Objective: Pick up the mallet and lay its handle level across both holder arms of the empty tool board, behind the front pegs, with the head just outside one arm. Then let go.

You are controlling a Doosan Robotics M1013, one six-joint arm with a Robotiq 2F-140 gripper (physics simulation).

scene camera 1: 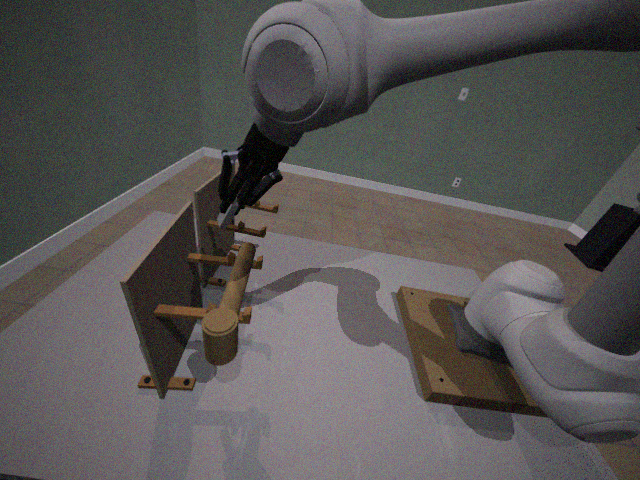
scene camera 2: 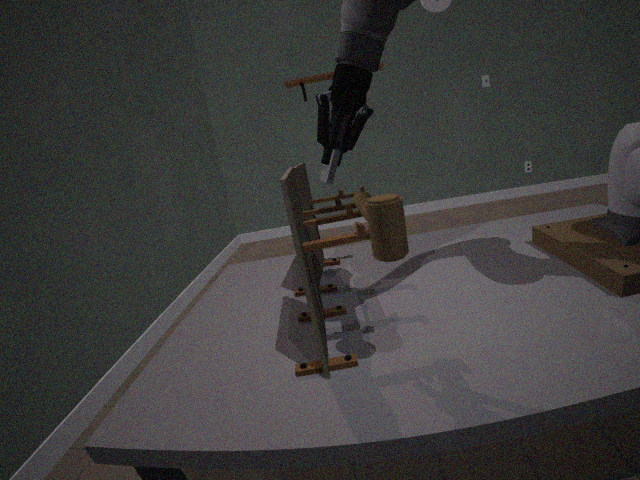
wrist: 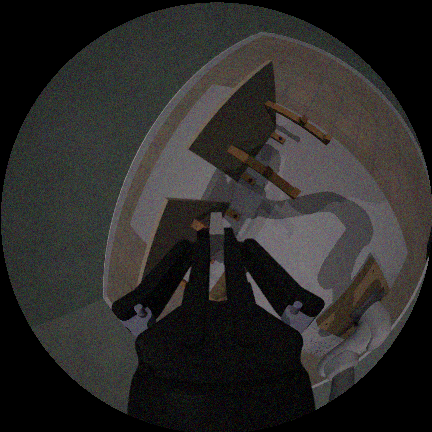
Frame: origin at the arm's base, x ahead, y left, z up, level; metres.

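Where they show: gripper, between the fingertips: (scene camera 1: 221, 223) (scene camera 2: 325, 181) (wrist: 215, 221); arm's base, origin of its link: (scene camera 1: 480, 334) (scene camera 2: 638, 230) (wrist: 365, 308).
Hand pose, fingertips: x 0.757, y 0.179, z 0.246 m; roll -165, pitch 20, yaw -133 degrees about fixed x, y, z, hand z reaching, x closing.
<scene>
Each offset is from my fingertips to the centre of the thing. "spot": to the spot under its first point. Level surfaces: height alone.
The tan wooden mallet @(dx -0.104, dy +0.118, dz -0.048 m) (scene camera 1: 238, 281) (scene camera 2: 387, 227) rests with its handle across both holder arms of the near tool board @(dx -0.027, dy +0.118, dz -0.125 m) (scene camera 1: 160, 289) (scene camera 2: 294, 201) (wrist: 172, 225). Its head hangs just outside the nearest arm (scene camera 1: 178, 311) (scene camera 2: 330, 241). The far tool board @(dx +0.064, dy -0.181, dz -0.132 m) (scene camera 1: 205, 206) (wrist: 245, 115) stands behind in line, and its two holder arms (scene camera 1: 263, 207) (wrist: 265, 172) carry nothing. My gripper (scene camera 1: 226, 215) (scene camera 2: 328, 173) (wrist: 215, 221) is shut and empty. It hangs above the boards, apart from the mallet. The fingers and linkages hide much of the near board in the wrist view.
Both boards stand on feet @(spot: dx -0.008, dy +0.228, dz -0.276 m) (scene camera 1: 168, 382) (scene camera 2: 326, 365) on the pale table @(dz -0.294 m) (scene camera 1: 320, 423) (scene camera 2: 206, 403). The robot's base sits on a thick wooden block (scene camera 1: 429, 361) (scene camera 2: 578, 248) (wrist: 332, 320) at the right. The arm's large joint (scene camera 1: 305, 67) is above the boards.
</scene>
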